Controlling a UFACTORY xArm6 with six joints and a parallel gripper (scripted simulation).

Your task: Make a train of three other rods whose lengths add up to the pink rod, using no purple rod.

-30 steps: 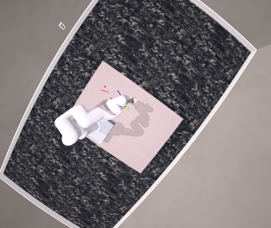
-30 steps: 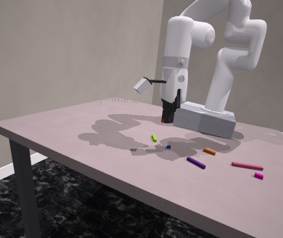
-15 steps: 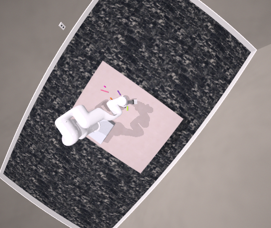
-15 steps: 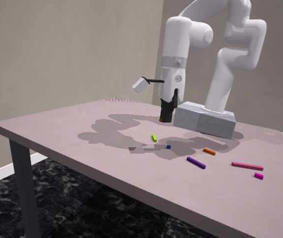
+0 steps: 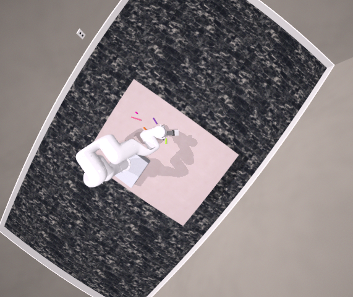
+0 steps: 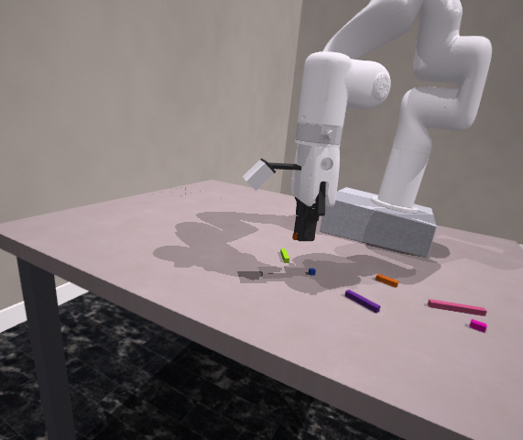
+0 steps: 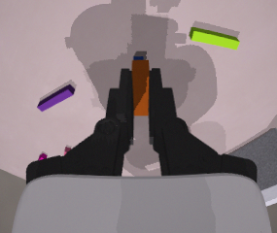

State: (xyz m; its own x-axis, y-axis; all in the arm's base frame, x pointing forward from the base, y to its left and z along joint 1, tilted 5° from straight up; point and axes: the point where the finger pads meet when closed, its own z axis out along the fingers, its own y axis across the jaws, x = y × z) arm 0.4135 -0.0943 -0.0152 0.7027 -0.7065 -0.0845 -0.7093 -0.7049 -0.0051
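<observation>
My hand is 90 mm above the blue rod, 20 mm to the right of it and 20 mm past it. Also, from my hand: lime rod (90 mm below, 50 mm to the right, 50 mm behind); purple rod (130 mm to the left, 90 mm below, 20 mm ahead); pink rod (270 mm to the left, 90 mm below, 60 mm behind).
</observation>
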